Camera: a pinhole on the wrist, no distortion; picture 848 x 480 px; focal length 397.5 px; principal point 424.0 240.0 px. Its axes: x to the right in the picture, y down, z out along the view. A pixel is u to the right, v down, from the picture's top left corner.
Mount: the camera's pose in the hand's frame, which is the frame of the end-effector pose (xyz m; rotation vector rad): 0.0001 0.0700 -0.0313 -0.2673 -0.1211 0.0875
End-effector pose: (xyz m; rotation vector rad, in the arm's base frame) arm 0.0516 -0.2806 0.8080 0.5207 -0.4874 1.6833
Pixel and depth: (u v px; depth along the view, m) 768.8 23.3 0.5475
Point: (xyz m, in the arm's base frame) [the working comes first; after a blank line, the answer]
In the camera's frame: 0.4749 -0.2985 0.5475

0.0586 -0.3070 1.5597
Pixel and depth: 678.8 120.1 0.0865
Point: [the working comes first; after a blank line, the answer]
In the camera's frame: 0.0554 -0.0261 0.0865

-0.0226 -0.2941 0.8845
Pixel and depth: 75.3 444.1 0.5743
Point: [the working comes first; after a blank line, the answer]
In the camera's frame: -0.5038 0.2949 0.5743

-0.2737 -1.0519 0.7564
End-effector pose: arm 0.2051 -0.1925 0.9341 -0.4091 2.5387 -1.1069
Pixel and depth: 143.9 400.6 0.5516
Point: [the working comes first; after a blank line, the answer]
In the camera's frame: -0.3887 0.2229 0.5516

0.7465 -0.0109 0.4843
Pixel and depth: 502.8 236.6 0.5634
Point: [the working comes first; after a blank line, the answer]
In the camera's frame: 0.1117 -0.0048 0.5634

0.3610 -0.3990 0.4286
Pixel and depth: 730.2 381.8 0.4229
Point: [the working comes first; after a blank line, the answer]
In the camera's frame: 0.3258 0.1509 0.4229

0.0829 -0.2967 0.3836
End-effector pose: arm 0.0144 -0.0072 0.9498 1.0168 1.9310 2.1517
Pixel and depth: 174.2 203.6 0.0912
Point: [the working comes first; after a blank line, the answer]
In the camera's frame: -0.0573 -0.0084 0.0912

0.1229 -0.0108 0.9932
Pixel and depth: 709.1 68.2 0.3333
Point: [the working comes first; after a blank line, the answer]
In the camera's frame: 0.2391 -0.1441 0.3333

0.0527 0.3820 1.0681
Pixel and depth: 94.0 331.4 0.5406
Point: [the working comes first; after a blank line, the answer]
In the camera's frame: -0.4488 0.1243 0.5406

0.7317 0.0355 0.9838
